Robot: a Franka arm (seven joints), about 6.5 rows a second.
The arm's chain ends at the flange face. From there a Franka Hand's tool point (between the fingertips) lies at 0.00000 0.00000 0.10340 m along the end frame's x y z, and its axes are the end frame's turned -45 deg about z.
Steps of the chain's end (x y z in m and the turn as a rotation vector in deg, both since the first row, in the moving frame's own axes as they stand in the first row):
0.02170, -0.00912, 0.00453, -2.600, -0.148, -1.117
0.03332, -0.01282, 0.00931, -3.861, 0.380, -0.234
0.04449, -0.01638, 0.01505, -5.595, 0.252, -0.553
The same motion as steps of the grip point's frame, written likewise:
0.01832, 0.01206, 0.00442, -1.734, -1.943, -1.117
0.02820, 0.01991, 0.00907, -2.999, -2.461, -0.234
0.03627, 0.02736, 0.01456, -4.134, -3.778, -0.553

